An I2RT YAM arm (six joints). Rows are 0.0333 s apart.
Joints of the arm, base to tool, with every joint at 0 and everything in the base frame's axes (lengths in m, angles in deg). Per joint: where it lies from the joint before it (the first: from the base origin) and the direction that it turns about. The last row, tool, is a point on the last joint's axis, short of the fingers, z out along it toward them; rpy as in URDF.
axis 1: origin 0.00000 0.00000 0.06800 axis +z
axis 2: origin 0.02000 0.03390 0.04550 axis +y
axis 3: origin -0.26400 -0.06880 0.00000 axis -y
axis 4: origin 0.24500 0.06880 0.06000 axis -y
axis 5: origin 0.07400 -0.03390 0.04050 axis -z
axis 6: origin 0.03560 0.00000 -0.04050 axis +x
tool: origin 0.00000 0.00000 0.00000 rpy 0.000 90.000 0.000
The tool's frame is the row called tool.
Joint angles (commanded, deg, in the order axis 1, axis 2, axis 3, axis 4, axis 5, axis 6), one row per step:
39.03, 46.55, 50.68, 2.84, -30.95, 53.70
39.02, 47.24, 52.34, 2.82, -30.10, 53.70
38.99, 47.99, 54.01, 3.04, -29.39, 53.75
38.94, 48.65, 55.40, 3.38, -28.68, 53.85
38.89, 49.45, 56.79, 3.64, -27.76, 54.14
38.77, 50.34, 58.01, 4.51, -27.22, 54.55
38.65, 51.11, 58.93, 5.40, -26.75, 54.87
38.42, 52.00, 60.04, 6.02, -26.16, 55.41
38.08, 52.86, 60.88, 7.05, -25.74, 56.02
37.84, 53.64, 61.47, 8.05, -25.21, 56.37
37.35, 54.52, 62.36, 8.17, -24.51, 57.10
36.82, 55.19, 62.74, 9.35, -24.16, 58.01
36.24, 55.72, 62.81, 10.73, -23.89, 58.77
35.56, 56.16, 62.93, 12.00, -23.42, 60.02
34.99, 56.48, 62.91, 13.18, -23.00, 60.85
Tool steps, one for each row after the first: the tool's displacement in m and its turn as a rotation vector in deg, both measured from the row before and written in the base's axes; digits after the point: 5 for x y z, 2 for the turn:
0.00110, 0.00026, 0.00798, 0.68, -0.67, -0.85
0.00118, 0.00034, 0.00825, 0.82, -0.77, -0.73
0.00117, 0.00024, 0.00701, 0.80, -0.67, -0.74
0.00186, 0.00065, 0.00643, 0.77, -0.29, -0.91
0.00227, 0.00094, 0.00619, 1.00, -0.50, -0.58
0.00216, 0.00089, 0.00476, 0.86, -0.46, -0.52
0.00281, 0.00083, 0.00500, 0.85, -0.09, -0.69
0.00315, 0.00070, 0.00417, 0.96, -0.19, -0.61
0.00305, 0.00095, 0.00286, 0.76, -0.25, -0.67
0.00407, 0.00046, 0.00270, 0.55, 0.65, -0.98
0.00345, -0.00001, 0.00220, 1.02, 0.13, -0.63
0.00330, -0.00036, 0.00115, 0.96, -0.05, -0.63
0.00316, -0.00111, 0.00153, 1.26, 0.36, -0.77
0.00255, -0.00106, 0.00093, 1.00, 0.08, -0.72

